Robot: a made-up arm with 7 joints. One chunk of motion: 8 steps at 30 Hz.
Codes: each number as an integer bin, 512 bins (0 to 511) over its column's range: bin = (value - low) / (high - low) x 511, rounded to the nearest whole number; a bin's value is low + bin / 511 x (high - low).
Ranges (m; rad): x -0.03..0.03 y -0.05..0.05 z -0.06..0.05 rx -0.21..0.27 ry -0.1..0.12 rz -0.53..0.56
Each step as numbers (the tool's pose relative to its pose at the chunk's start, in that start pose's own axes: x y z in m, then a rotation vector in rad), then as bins.
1 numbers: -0.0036 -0.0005 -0.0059 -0.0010 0.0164 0.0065
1 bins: 225 253 251 222 270 252
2 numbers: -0.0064 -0.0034 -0.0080 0.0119 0.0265 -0.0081
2 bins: 201 238 242 236 294 245
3 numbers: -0.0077 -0.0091 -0.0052 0.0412 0.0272 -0.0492
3 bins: 190 209 255 267 295 225
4 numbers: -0.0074 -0.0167 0.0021 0.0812 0.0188 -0.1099
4 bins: 192 170 288 310 276 197
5 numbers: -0.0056 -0.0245 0.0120 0.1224 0.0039 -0.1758
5 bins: 208 130 334 354 241 166
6 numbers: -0.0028 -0.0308 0.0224 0.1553 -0.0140 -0.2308
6 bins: 232 98 383 389 200 140
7 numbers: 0.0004 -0.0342 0.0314 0.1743 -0.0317 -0.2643
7 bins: 259 81 425 409 159 125
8 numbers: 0.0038 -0.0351 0.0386 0.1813 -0.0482 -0.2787
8 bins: 288 76 458 417 120 118
